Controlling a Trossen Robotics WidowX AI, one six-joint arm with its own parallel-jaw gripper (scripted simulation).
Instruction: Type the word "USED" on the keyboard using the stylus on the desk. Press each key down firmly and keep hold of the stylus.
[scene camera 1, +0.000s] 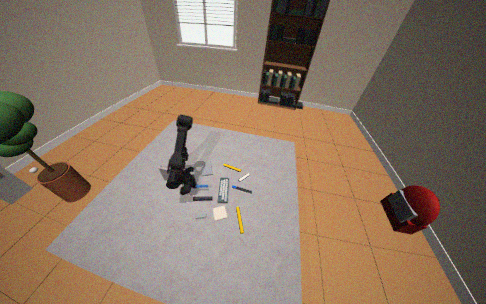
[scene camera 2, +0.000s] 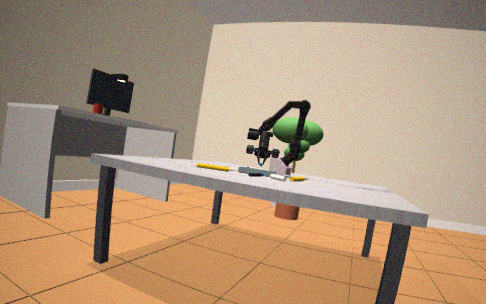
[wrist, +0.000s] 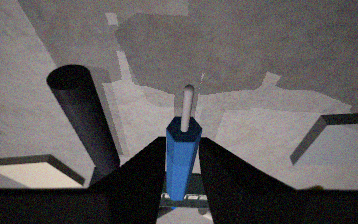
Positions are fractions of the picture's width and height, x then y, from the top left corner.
Labels:
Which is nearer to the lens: the blue stylus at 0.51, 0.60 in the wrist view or the black bar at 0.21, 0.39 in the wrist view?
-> The blue stylus.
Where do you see my gripper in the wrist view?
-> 0.51, 0.65

